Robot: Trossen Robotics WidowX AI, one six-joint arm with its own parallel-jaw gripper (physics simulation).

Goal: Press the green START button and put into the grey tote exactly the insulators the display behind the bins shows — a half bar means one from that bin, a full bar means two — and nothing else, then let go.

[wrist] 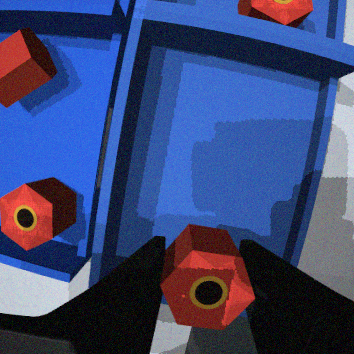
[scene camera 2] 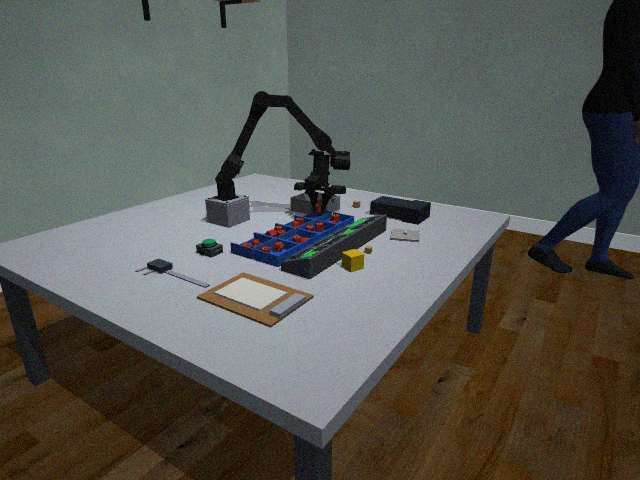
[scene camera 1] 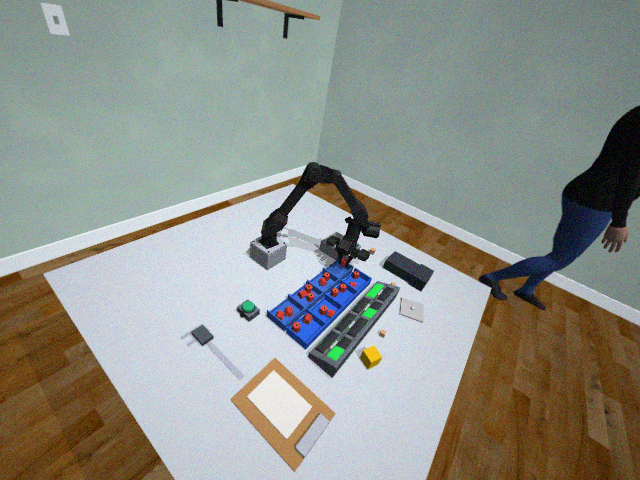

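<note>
My gripper (scene camera 1: pixel 345 258) (scene camera 2: pixel 318 204) (wrist: pixel 201 248) is shut on a red insulator (wrist: pixel 207 315), holding it upright over the near edge of the end bin, whose blue floor (wrist: pixel 240 100) shows bare in the wrist view. Other red insulators (scene camera 1: pixel 296 326) (scene camera 2: pixel 278 246) (wrist: pixel 25 235) lie in the blue bins (scene camera 1: pixel 306 343) (scene camera 2: pixel 260 256). The grey tote (scene camera 1: pixel 326 249) (scene camera 2: pixel 299 205) stands behind the gripper, partly hidden; its inside is not visible. The green START button (scene camera 1: pixel 248 306) (scene camera 2: pixel 208 242) is left of the bins. The dark display (scene camera 1: pixel 330 365) (scene camera 2: pixel 310 267) shows green bars of differing size.
A black box (scene camera 1: pixel 408 270) (scene camera 2: pixel 400 208) stands beyond the display. A yellow cube (scene camera 1: pixel 371 357) (scene camera 2: pixel 353 260), a small plate (scene camera 1: pixel 408 311) (scene camera 2: pixel 401 236) and small tan cubes lie beside it. A caliper (scene camera 1: pixel 202 334) (scene camera 2: pixel 159 265) and a clipboard (scene camera 1: pixel 245 398) (scene camera 2: pixel 209 296) lie at the front.
</note>
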